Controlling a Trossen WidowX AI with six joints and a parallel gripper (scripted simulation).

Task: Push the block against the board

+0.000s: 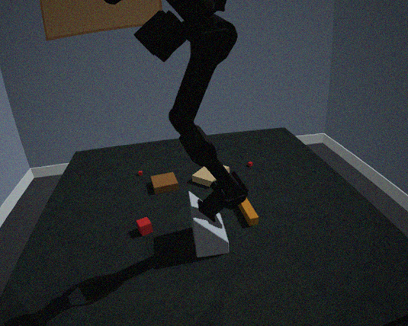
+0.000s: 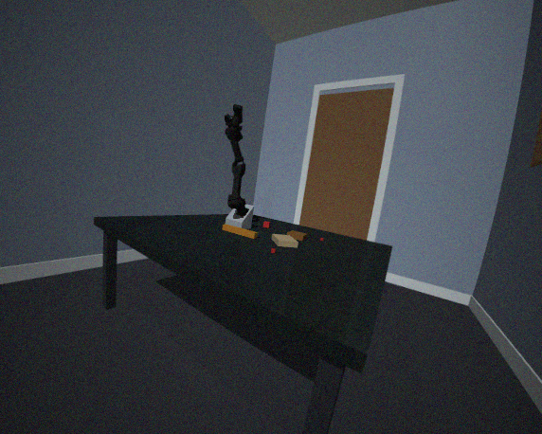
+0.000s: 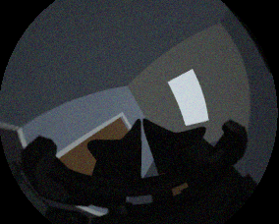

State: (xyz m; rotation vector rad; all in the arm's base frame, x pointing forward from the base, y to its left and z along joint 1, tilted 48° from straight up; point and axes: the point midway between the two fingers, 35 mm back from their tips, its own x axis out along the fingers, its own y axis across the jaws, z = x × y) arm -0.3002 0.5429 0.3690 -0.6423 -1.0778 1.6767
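Now: gripper tip 78 cm above the brown block, 59 cm short of it and 4 cm to the right of it. Round my gripper tip: red cube (77 cm below, 31 cm ahead, 9 cm to the left); orange board (78 cm below, 40 cm ahead, 26 cm to the right); tan flat block (78 cm below, 64 cm ahead, 16 cm to the right).
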